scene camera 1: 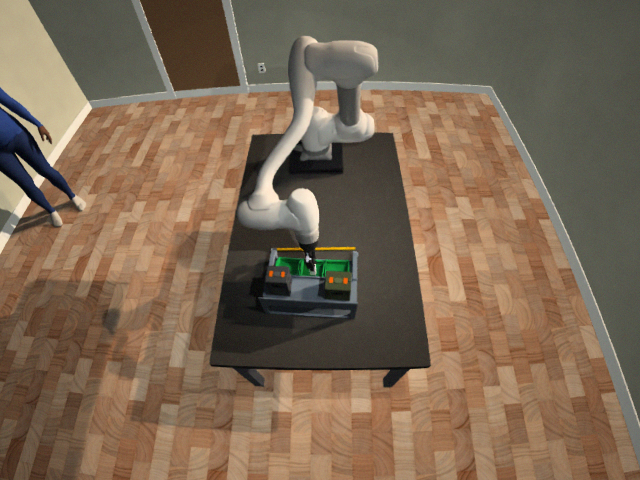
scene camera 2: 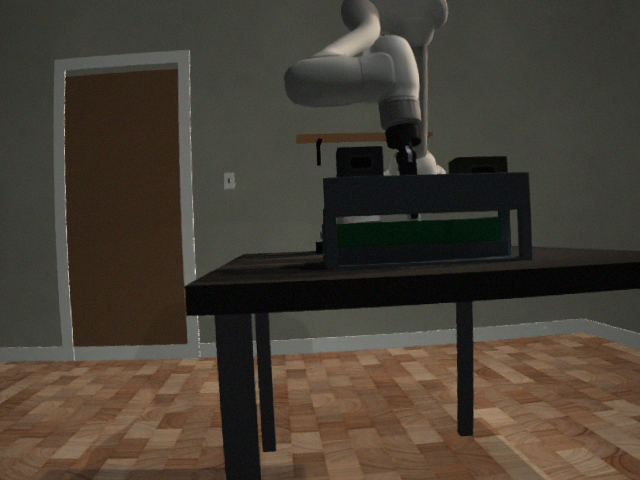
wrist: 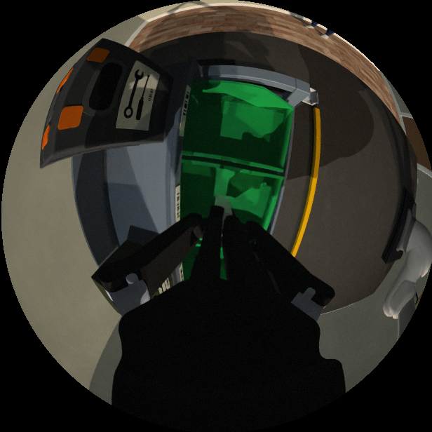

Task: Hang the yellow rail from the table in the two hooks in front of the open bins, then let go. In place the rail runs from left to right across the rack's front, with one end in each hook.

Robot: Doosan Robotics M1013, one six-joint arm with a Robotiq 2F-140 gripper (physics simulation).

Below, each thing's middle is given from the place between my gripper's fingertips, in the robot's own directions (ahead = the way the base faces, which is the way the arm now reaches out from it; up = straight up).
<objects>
The yellow rail (wrist: 316, 114) lies 150 mm behind my hand, 50 mm below it and 10 mm to the right of it.
</objects>
